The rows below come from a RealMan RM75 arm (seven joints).
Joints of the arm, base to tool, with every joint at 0 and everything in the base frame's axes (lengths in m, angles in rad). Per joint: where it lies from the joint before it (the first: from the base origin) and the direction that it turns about. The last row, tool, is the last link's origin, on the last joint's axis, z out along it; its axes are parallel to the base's.
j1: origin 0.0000 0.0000 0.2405 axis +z
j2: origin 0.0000 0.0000 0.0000 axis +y
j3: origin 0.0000 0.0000 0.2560 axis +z
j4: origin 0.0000 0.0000 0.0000 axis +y
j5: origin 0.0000 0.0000 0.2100 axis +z
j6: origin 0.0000 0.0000 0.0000 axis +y
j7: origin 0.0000 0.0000 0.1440 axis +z
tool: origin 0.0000 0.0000 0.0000
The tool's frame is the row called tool.
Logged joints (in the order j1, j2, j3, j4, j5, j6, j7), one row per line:
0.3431, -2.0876, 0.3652, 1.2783, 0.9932, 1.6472, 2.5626
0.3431, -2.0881, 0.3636, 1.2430, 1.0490, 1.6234, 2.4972
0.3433, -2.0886, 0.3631, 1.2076, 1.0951, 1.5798, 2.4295
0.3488, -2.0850, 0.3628, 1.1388, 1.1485, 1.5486, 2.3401
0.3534, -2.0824, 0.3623, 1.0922, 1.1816, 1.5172, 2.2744
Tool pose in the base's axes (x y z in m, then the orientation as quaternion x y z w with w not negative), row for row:
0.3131, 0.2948, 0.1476, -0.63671, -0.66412, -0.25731, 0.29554
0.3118, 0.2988, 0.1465, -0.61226, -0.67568, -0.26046, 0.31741
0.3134, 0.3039, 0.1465, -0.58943, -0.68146, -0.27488, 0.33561
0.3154, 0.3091, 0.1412, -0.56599, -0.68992, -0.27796, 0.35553
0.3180, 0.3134, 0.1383, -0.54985, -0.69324, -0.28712, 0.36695
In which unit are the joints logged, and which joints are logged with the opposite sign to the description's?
The joints are logged in radians. Opposite sign: j2, j3, j4.
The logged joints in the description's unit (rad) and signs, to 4 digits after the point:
0.3431, 2.0876, -0.3652, -1.2783, 0.9932, 1.6472, 2.5626
0.3431, 2.0881, -0.3636, -1.2430, 1.0490, 1.6234, 2.4972
0.3433, 2.0886, -0.3631, -1.2076, 1.0951, 1.5798, 2.4295
0.3488, 2.0850, -0.3628, -1.1388, 1.1485, 1.5486, 2.3401
0.3534, 2.0824, -0.3623, -1.0922, 1.1816, 1.5172, 2.2744

